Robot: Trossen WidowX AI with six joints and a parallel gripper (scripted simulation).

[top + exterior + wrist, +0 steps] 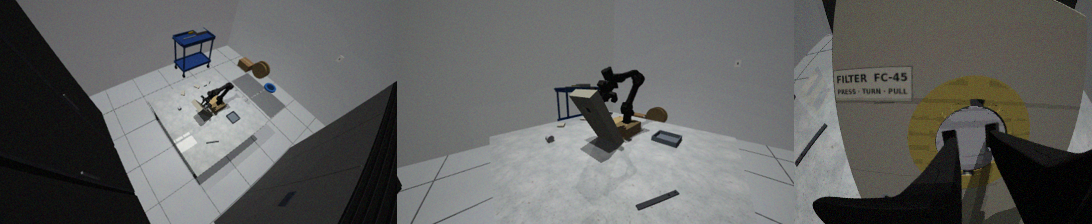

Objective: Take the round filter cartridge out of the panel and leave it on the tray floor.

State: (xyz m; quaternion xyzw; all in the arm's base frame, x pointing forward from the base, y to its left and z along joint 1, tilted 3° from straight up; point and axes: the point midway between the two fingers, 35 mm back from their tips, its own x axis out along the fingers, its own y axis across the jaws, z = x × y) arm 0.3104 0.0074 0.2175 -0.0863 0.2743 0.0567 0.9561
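Right now my gripper tip is 1 cm short of the round filter cartridge and 1 cm above it. Also, from my gripper tip: service panel: 8 cm below, 3 cm behind; tray: 42 cm behind, 26 cm to the left, 26 cm below.
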